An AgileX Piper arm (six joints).
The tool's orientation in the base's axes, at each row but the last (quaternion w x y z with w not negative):
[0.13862 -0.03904 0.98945 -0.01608]
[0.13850 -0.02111 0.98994 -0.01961]
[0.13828 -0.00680 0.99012 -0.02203]
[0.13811 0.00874 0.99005 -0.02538]
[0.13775 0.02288 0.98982 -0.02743]
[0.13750 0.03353 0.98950 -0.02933]
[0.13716 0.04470 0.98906 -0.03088]
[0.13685 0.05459 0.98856 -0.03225]
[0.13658 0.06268 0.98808 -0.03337]
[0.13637 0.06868 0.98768 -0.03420]
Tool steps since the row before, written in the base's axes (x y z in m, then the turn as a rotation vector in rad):
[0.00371 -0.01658 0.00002 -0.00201 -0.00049 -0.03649]
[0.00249 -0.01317 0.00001 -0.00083 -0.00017 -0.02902]
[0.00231 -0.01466 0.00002 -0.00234 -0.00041 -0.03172]
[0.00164 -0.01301 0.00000 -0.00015 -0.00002 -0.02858]
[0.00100 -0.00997 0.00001 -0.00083 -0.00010 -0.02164]
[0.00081 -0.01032 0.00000 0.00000 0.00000 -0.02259]
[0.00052 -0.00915 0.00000 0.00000 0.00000 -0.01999]
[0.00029 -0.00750 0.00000 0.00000 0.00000 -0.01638]
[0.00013 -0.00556 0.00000 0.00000 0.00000 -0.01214]
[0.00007 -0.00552 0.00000 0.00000 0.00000 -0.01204]
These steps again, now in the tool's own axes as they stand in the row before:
[-0.00221 -0.01679 0.00135 0.01193 0.00121 0.03453]
[-0.00177 -0.01324 0.00111 0.00874 0.00116 0.02766]
[-0.00194 -0.01466 0.00123 0.01093 0.00105 0.02985]
[-0.00171 -0.01295 0.00113 0.00797 0.00134 0.02741]
[-0.00134 -0.00989 0.00087 0.00672 0.00090 0.02057]
[-0.00138 -0.01022 0.00091 0.00619 0.00110 0.02170]
[-0.00123 -0.00905 0.00081 0.00548 0.00098 0.01920]
[-0.00102 -0.00741 0.00067 0.00449 0.00080 0.01573]
[-0.00076 -0.00549 0.00050 0.00333 0.00059 0.01166]
[-0.00076 -0.00544 0.00049 0.00330 0.00059 0.01156]

